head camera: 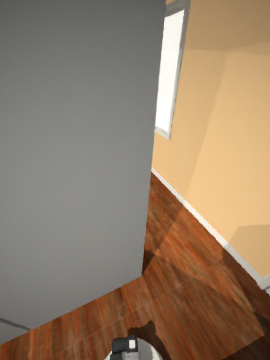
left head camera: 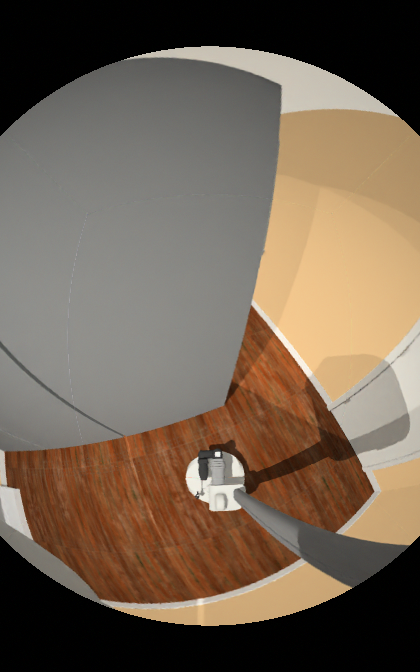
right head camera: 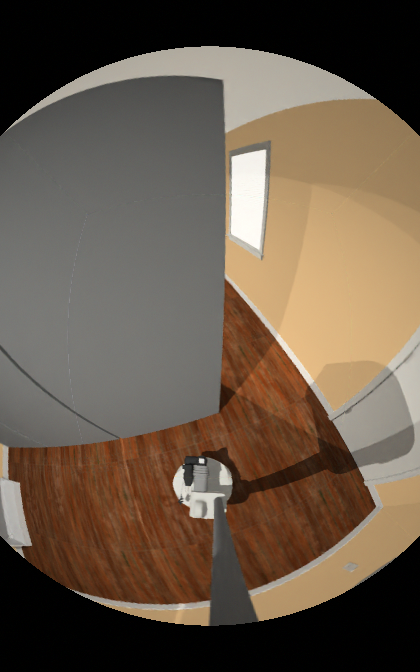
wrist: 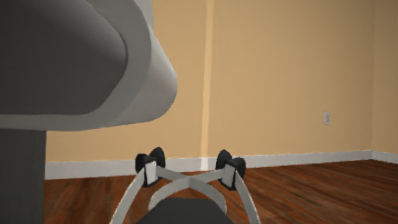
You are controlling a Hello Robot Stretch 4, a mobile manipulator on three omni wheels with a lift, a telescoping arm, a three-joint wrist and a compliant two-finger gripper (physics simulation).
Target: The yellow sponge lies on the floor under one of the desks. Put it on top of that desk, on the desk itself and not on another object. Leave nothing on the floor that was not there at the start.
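Places are measured from the robot's base along level axes (x ahead, y left, z up), in centimetres.
Where they show: gripper, fingertip midpoint: (wrist: 190, 161).
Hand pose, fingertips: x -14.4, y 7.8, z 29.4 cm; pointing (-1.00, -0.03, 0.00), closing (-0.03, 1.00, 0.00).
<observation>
After its pixels a point has its place.
The yellow sponge does not show in these views, and neither does a desk. My gripper (wrist: 190, 161) {x -14.4, y 7.8, z 29.4 cm} is open and empty in the wrist view, its two dark fingertips well apart, with wall and wooden floor behind them. In the head views my arm is drawn in over my round white base (left head camera: 191, 477) (right head camera: 178, 484), and the gripper is too small there to judge.
A tall grey partition (head camera: 75, 150) {x 52.1, y 16.2, z 131.7 cm} (left head camera: 175, 275) (right head camera: 150, 275) stands close in front and to the left. Past its right edge, wooden floor (head camera: 172, 220) {x 124.6, y -54.8, z -2.8 cm} runs along the orange wall (head camera: 230, 140) {x 125.9, y -88.5, z 103.7 cm}. A window (head camera: 170, 75) {x 217.2, y -51.5, z 146.6 cm} (right head camera: 248, 200) is in that wall. A white door (left head camera: 385, 415) (right head camera: 385, 425) is at the right.
</observation>
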